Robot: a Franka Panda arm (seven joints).
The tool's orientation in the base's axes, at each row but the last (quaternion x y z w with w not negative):
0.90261, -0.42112, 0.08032, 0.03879
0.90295, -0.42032, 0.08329, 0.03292
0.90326, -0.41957, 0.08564, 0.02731
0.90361, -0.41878, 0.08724, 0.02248
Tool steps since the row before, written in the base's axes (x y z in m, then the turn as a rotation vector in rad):
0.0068, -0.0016, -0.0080, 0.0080, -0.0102, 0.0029
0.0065, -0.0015, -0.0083, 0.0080, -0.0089, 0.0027
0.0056, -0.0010, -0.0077, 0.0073, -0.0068, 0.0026
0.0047, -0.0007, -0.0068, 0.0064, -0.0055, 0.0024
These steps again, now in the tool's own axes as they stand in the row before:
0.0041, -0.0042, 0.0089, 0.0133, 0.0004, -0.0006
0.0038, -0.0039, 0.0092, 0.0122, -0.0004, -0.0005
0.0029, -0.0035, 0.0084, 0.0102, -0.0012, -0.0008
0.0023, -0.0029, 0.0074, 0.0086, -0.0014, -0.0008

